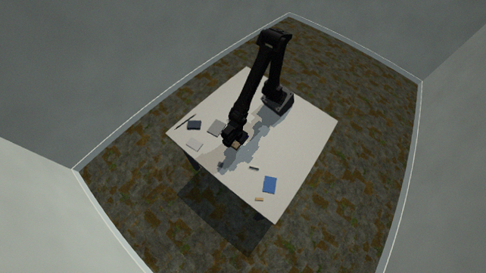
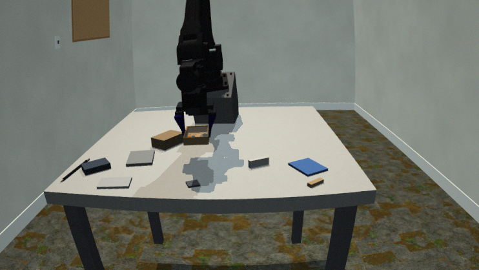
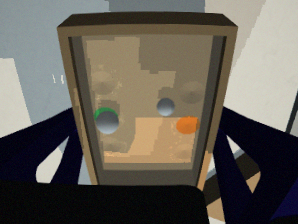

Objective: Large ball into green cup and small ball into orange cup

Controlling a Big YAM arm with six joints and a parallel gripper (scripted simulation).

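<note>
My hand is 1 cm above the wooden puzzle. Round my hand: grey slab (4 cm behind, 19 cm to the right, 8 cm below); then small dark tile (16 cm ahead, 2 cm to the right, 8 cm below); then brown box (17 cm behind, 10 cm to the right, 6 cm below).
</note>
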